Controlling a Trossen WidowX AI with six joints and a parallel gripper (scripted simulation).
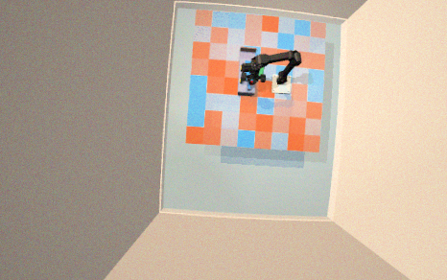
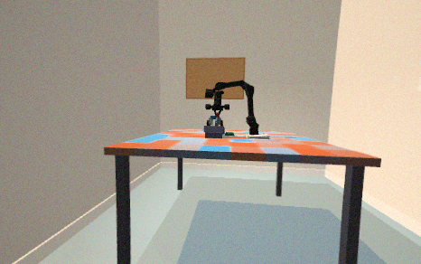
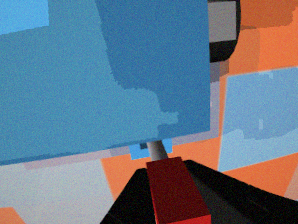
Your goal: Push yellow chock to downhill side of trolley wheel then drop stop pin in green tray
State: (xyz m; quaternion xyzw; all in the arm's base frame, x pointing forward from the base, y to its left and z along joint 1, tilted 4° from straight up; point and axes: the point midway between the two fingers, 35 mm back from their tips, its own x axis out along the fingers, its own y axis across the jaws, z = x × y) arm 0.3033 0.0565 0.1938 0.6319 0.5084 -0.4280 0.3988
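My gripper tip is now 190 mm to the left of the green tray, 170 mm above it and 130 mm past it. From my gripper tip the other things lie so: blue trolley 110 mm to the right, 40 mm below; then grey ramp 120 mm to the right, 110 mm below; then red-headed stop pin right at my gripper tip.
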